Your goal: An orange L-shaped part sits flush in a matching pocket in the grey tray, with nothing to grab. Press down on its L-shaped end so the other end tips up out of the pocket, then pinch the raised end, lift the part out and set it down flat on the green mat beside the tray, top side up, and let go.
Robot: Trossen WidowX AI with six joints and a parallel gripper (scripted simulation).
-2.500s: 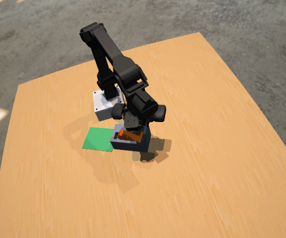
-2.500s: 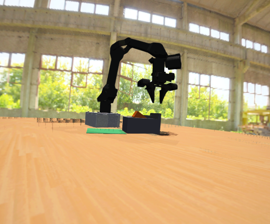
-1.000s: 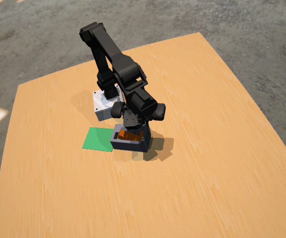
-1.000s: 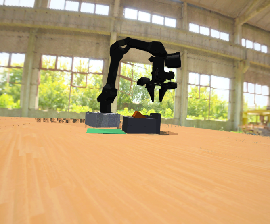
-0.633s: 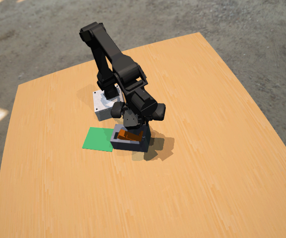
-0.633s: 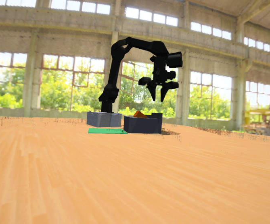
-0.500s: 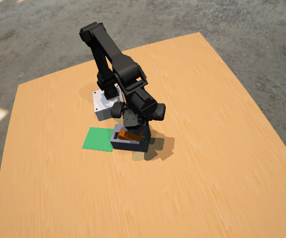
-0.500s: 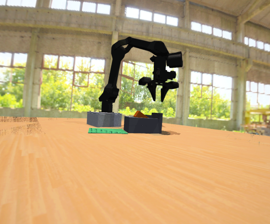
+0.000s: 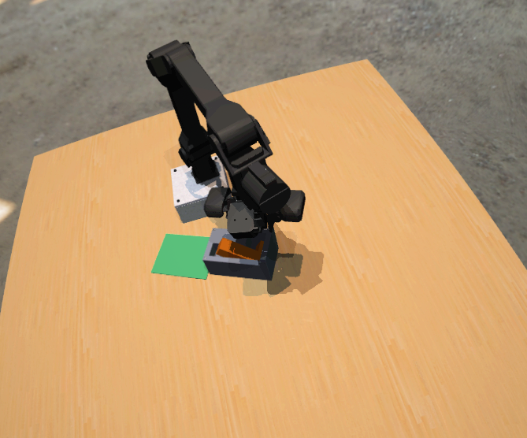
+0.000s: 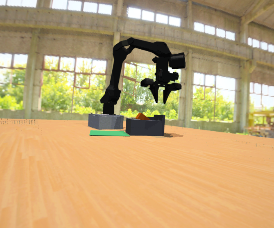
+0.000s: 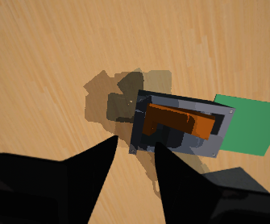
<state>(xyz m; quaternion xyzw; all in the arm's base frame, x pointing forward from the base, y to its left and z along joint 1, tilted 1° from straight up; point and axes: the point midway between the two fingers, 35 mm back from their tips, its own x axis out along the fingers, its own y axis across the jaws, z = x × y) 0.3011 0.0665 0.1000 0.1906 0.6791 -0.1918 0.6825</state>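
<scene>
Now: gripper tip 100 mm above the orange L-shaped part, 40 mm to the left of it and 30 mm past it. The rest, counted from my gripper tip: green mat 190 mm to the right, 160 mm below, 120 mm behind.
</scene>
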